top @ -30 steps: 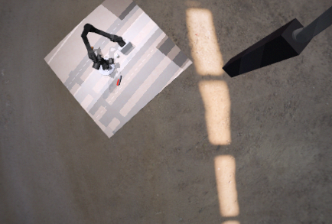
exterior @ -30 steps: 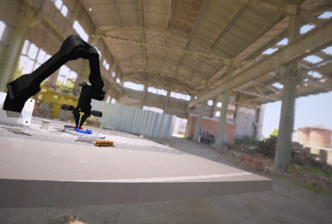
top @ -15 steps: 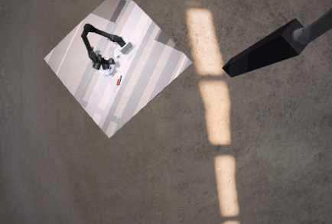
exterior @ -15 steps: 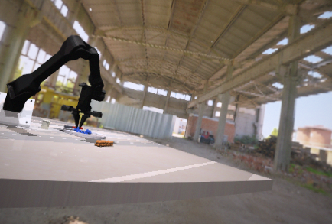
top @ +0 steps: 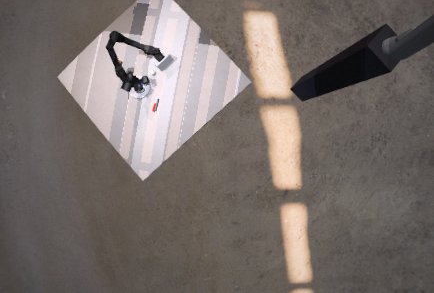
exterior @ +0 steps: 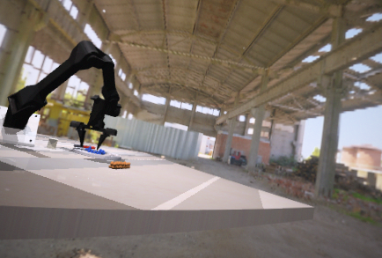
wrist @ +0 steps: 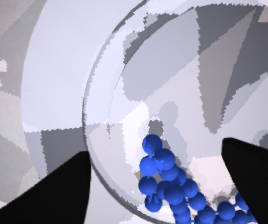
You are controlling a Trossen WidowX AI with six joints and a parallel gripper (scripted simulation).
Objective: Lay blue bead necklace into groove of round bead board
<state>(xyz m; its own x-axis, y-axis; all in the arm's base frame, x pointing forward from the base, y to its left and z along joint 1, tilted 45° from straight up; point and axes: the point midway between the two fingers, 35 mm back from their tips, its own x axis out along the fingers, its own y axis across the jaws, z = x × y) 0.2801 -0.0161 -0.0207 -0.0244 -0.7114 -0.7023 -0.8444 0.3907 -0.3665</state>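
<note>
My gripper tip is 3 cm short of the round white bead board, 1 cm to the left of it and 1 cm above it. Also, from my gripper tip: small white block (14 cm behind); then red pen-like object (5 cm ahead, 22 cm to the left, 2 cm below).
</note>
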